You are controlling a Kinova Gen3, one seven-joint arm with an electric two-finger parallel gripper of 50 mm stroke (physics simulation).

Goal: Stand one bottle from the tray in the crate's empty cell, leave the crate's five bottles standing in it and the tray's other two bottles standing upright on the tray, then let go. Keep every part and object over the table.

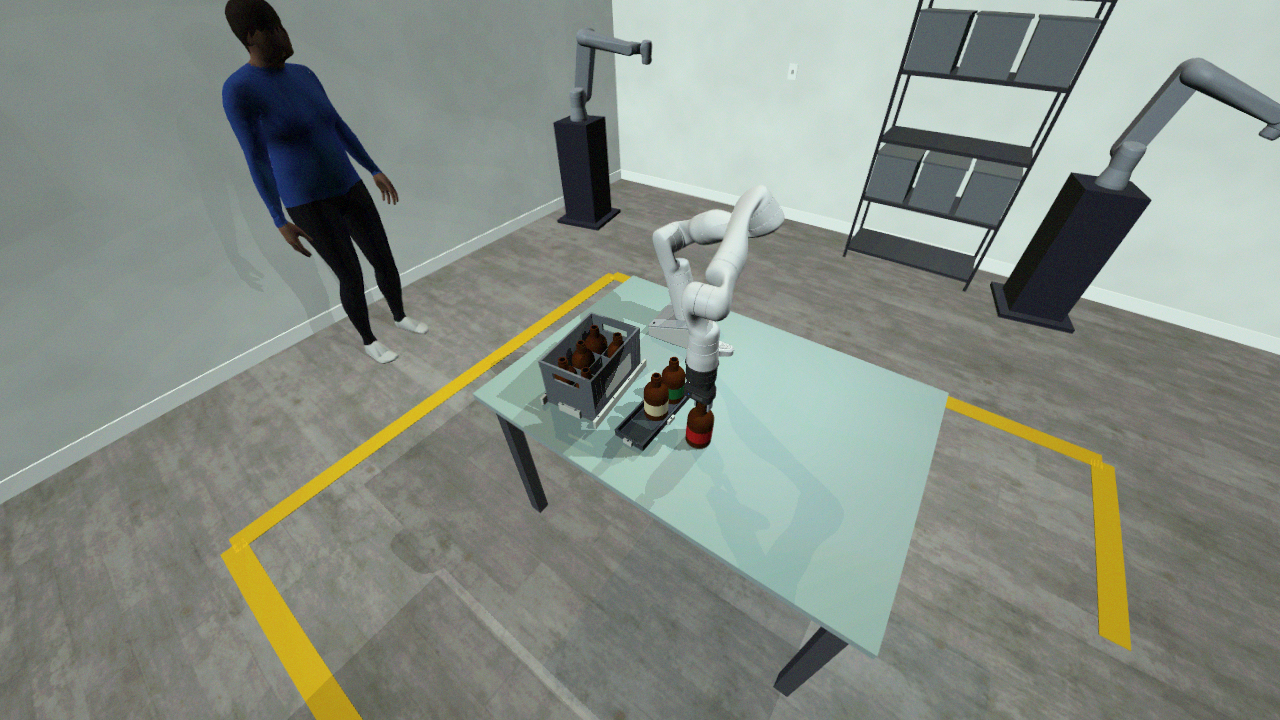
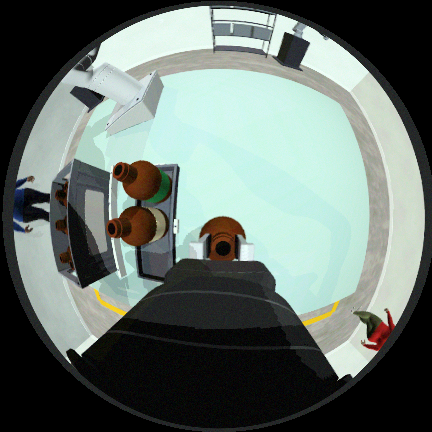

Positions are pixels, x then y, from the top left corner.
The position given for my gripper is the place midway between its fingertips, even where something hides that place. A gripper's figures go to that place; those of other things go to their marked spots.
Scene:
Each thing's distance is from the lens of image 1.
my gripper (image 1: 703,406): 1.16 m
green-label bottle (image 1: 673,375): 1.27 m
cream-label bottle (image 1: 656,394): 1.22 m

